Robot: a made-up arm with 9 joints.
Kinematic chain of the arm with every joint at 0, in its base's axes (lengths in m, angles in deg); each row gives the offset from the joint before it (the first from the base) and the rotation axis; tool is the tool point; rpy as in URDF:
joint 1: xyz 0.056 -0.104 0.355 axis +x
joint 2: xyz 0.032 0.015 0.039 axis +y
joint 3: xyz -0.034 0.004 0 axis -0.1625 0.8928 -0.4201
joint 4: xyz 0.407 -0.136 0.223 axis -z
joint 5: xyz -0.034 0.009 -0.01 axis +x
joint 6: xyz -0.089 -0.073 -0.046 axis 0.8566 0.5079 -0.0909
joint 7: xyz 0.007 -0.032 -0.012 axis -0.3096 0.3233 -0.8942
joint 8: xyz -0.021 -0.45 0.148 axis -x
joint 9: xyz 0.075 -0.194 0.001 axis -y
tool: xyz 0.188 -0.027 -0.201 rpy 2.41 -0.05 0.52
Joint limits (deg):
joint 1: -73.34..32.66
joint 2: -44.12..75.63
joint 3: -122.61..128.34
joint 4: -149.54..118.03
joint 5: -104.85..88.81
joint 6: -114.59..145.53
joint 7: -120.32..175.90
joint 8: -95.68..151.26
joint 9: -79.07..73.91
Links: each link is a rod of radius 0.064 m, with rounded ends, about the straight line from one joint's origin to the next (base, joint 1, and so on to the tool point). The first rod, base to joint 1, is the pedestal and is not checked.
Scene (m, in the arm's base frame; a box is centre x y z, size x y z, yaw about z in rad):
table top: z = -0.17
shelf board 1: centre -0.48 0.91 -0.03 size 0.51 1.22 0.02 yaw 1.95
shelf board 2: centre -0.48 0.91 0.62 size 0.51 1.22 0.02 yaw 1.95
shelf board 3: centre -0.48 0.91 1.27 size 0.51 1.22 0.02 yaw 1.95
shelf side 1: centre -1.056 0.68 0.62 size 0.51 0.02 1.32 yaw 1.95
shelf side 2: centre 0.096 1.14 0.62 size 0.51 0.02 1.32 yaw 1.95
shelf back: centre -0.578 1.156 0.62 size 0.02 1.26 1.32 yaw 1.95
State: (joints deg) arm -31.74 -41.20 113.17 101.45 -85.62 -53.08 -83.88 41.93 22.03
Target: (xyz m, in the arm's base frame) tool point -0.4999 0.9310 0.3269
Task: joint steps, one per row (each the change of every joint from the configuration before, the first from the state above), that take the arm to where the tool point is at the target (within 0.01 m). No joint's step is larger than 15 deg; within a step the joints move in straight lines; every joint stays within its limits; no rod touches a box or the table.
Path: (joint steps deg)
1: -0.16 1.87 -13.54 -11.24 2.30 -4.71 11.31 2.92 -2.46
2: -0.17 1.86 -13.53 -11.25 2.29 -4.72 11.31 2.92 -2.46
3: -0.16 1.87 -13.54 -11.24 2.30 -4.71 11.31 2.92 -2.45
4: -0.17 1.87 -13.53 -11.24 2.29 -4.71 11.30 2.92 -2.46
5: -0.16 1.86 -13.54 -11.24 2.30 -4.72 11.31 2.92 -2.46
6: -0.17 1.87 -13.53 -11.25 2.30 -4.71 11.31 2.92 -2.46
7: -0.16 1.87 -13.54 -11.24 2.29 -4.72 11.31 2.92 -2.46
8: -0.17 1.87 -13.53 -11.24 2.30 -4.71 11.31 2.92 -2.46
9: -0.16 1.86 -13.54 -11.24 2.29 -4.71 11.31 2.92 -2.45
10: -10.03 -4.93 -3.70 12.65 1.48 7.65 -4.89 -3.99 -2.97
11: -10.03 -4.93 -3.70 12.65 1.48 7.66 -4.89 -3.98 -2.96
12: -10.03 -4.93 -3.70 12.64 1.48 7.65 -4.89 -3.98 -2.97
13: -10.03 -4.93 -3.71 12.65 1.47 7.66 -4.89 -3.98 -2.97

